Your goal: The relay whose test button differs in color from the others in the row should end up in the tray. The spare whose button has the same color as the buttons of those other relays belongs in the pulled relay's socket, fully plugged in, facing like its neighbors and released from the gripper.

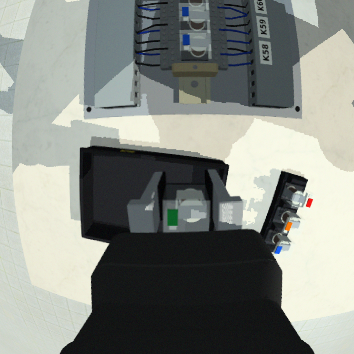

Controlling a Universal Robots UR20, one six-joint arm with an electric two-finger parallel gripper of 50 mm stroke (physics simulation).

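Frame: origin at the arm's base, x left, y ahead, z down, level; millimetres.
Where they show: gripper, fingertip midpoint: [185,184].
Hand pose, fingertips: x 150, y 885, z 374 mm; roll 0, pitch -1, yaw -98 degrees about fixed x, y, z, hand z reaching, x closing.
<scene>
Each offset is from my fingertips to the centre of the thing. "spot": to the spot under its first point.
My gripper [185,184] is shut on a relay with a green test button {dx +9, dy -1, dz -15 mm} [172,217], held over the right part of the black tray {spot: dx +48, dy +116, dz +76 mm} [83,195]. Part of the tray is hidden behind the fingers and gripper body. Relays with blue buttons {dx -119, dy +2, dz +60 mm} [186,40] stand in the row at the top, near labels K58 and K59. A narrow black holder {dx +56, dy -131, dz +96 mm} [272,215] at the right bears three spare relays: one with a red button {dx +24, dy -135, dz +81 mm} [309,202], one with an orange button {dx +55, dy -123, dz +60 mm} [288,226] and one with a blue button {dx +87, dy -119, dz +60 mm} [278,249] at the near end.
The grey panel {spot: dx -52, dy +46, dz +105 mm} [150,111] with the relay row lies beyond the tray. Wire ducts {spot: dx -87, dy +83, dz +65 mm} [111,75] {spot: dx -93, dy -85, dz +65 mm} [277,85] flank the row, with black and blue wires between. A tan end bracket {dx -100, dy +0, dz +82 mm} [186,71] closes the row's near end on the rail {spot: dx -74, dy -4, dz +104 mm} [195,95].
</scene>
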